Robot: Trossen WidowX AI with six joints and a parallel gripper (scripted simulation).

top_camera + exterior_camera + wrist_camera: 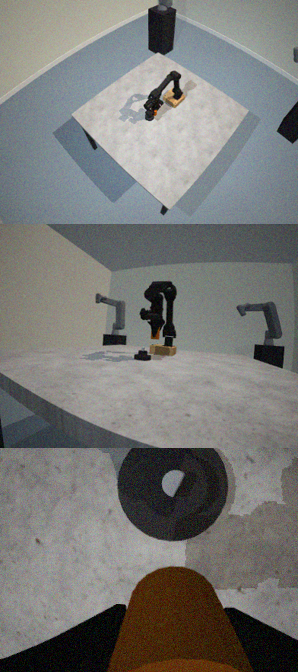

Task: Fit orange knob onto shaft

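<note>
Now: the round black pedestal 8 cm below my gripper tip, 6 cm to the right of it and 1 cm ahead of it. The rest, counted from my gripper tip: orange knob (3 cm above).
</note>
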